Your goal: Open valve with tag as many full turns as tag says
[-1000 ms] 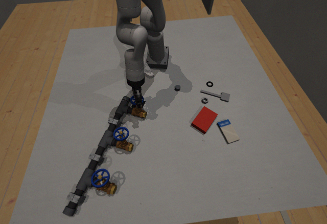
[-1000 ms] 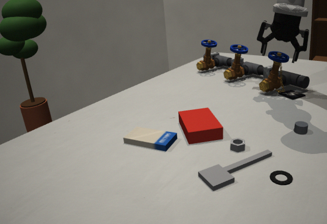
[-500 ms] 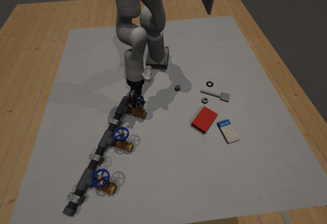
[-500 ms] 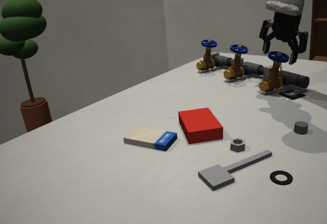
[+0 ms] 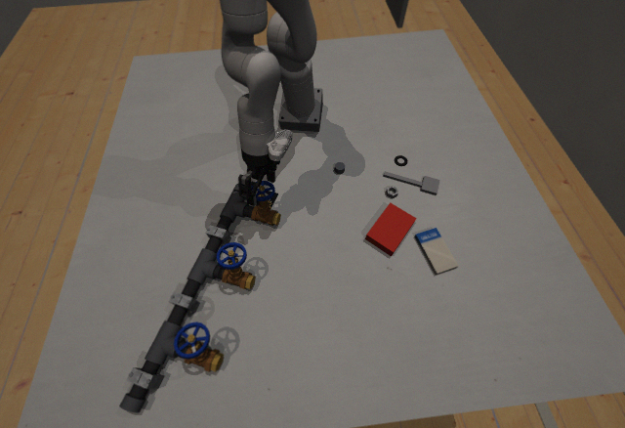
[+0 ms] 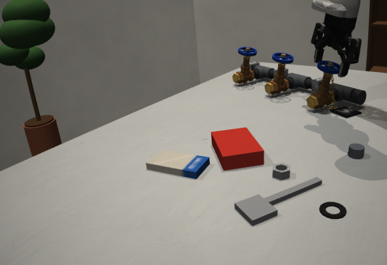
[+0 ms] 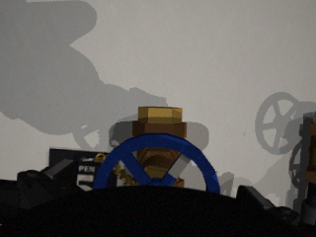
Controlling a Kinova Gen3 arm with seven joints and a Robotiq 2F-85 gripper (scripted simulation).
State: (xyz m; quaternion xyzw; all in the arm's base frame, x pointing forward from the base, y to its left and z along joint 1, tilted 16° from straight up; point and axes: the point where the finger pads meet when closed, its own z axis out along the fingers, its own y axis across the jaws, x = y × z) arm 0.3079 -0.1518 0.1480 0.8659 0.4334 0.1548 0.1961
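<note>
Now: hand 4 cm past the black tag and 12 cm above it. From my hand the other things lie so: red block 13 cm ahead, 31 cm to the left, 11 cm below; small grey cylinder 10 cm behind, 23 cm to the left, 11 cm below; grey paddle-shaped tool 44 cm to the left, 12 cm below.
</note>
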